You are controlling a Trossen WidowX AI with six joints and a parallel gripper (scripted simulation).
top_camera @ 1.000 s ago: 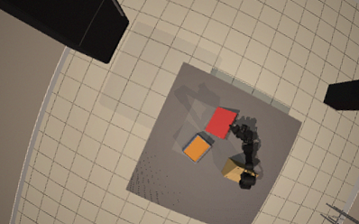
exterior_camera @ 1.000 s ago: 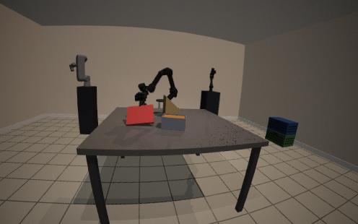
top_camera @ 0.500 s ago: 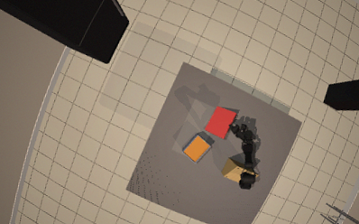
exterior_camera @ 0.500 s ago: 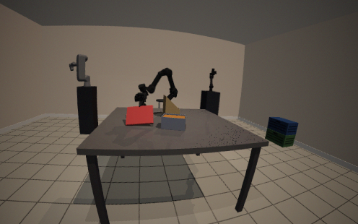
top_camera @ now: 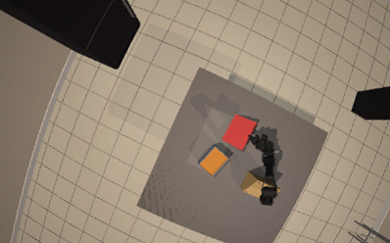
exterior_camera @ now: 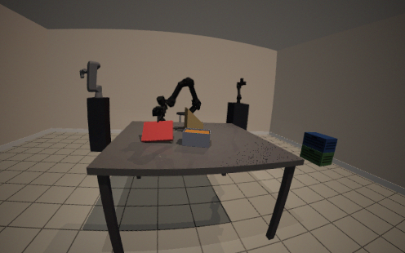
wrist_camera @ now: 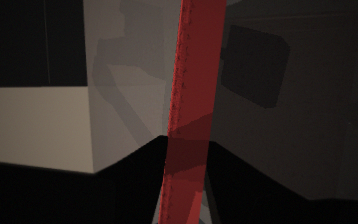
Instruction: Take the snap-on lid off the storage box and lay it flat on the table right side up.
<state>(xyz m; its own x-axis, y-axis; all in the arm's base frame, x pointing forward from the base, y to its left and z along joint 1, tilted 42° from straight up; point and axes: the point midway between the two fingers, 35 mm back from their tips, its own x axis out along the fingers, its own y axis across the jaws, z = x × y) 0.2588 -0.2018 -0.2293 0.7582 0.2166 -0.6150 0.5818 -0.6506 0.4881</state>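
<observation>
My gripper tip is now 70 mm short of the red lid and 50 mm above it. Round my gripper tip: storage box: 290 mm to the left, 160 mm ahead, 70 mm below.
</observation>
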